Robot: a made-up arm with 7 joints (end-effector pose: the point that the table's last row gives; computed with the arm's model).
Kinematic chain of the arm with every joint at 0, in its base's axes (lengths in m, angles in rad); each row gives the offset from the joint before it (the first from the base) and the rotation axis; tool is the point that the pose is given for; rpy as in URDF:
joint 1: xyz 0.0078 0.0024 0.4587 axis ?
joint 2: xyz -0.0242 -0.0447 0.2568 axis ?
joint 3: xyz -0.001 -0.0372 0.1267 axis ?
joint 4: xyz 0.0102 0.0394 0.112 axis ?
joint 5: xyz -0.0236 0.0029 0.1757 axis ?
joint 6: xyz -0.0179 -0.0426 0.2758 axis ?
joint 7: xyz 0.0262 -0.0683 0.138 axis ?
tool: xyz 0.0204 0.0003 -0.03 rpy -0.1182 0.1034 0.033
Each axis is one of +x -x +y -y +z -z.
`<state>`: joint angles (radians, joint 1 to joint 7).
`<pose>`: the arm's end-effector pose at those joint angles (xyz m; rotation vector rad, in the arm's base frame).
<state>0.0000 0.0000 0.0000 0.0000 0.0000 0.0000 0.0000</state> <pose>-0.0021 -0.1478 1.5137 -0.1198 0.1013 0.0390</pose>
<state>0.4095 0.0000 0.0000 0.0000 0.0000 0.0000 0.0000</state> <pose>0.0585 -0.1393 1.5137 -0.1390 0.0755 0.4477</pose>
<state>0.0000 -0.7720 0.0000 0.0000 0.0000 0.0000 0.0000</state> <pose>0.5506 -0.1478 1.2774 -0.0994 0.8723 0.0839</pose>
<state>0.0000 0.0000 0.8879 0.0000 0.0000 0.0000 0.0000</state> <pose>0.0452 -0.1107 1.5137 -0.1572 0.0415 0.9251</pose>
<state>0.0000 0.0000 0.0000 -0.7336 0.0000 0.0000 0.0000</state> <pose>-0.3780 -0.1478 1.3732 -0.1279 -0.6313 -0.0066</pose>
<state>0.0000 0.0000 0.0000 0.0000 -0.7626 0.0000 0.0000</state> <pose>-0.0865 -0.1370 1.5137 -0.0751 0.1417 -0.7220</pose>
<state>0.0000 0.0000 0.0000 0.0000 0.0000 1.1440 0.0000</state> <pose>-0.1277 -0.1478 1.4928 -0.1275 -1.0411 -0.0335</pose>
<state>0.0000 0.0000 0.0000 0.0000 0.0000 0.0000 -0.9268</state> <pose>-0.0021 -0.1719 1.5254 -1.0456 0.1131 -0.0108</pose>
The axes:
joint 1: +z
joint 2: -y
joint 3: +z
joint 4: +y
joint 5: +z
joint 6: -y
joint 7: +x

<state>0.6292 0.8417 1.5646 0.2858 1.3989 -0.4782 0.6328</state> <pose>-0.5955 -0.2434 1.1238 -2.0925 0.4398 2.2835</pose>
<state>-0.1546 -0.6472 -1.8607 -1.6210 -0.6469 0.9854 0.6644</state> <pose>0.2224 0.3989 0.6609 -1.9810 -1.4314 -0.0743</pose>
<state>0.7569 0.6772 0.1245 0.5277 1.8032 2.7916 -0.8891</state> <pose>-0.0090 -0.1107 1.2792 1.9997 -0.7873 0.3450</pose>
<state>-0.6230 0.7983 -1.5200 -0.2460 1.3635 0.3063 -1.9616</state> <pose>-0.5417 0.3363 1.3069 -2.1438 0.2593 -1.7736</pose>
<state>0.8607 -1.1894 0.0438 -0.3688 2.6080 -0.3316 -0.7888</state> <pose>0.3180 0.5133 1.1845 -0.5350 0.6767 -2.7678</pose>
